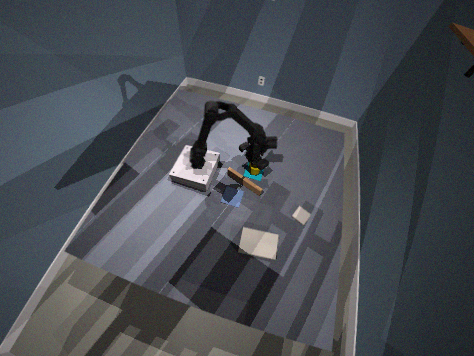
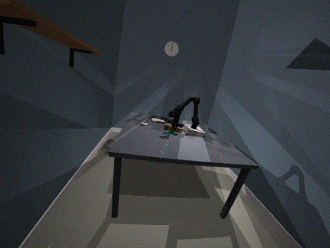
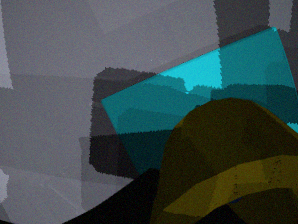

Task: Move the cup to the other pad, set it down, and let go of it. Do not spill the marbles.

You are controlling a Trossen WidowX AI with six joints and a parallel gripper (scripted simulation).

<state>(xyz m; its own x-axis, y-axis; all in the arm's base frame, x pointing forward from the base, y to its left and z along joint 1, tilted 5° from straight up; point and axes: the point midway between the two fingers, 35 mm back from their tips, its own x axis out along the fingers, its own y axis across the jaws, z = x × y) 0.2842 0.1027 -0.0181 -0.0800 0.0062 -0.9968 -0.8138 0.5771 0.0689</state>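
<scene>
The cyan pad is 50 mm below my gripper tip, 20 mm to the right of it and 20 mm ahead of it. Round my gripper tip: wooden block (110 mm to the right, 30 mm below, 20 mm behind); pale blue pad (210 mm to the right, 60 mm behind, 50 mm below); yellow cup (20 mm to the right, 20 mm ahead).
</scene>
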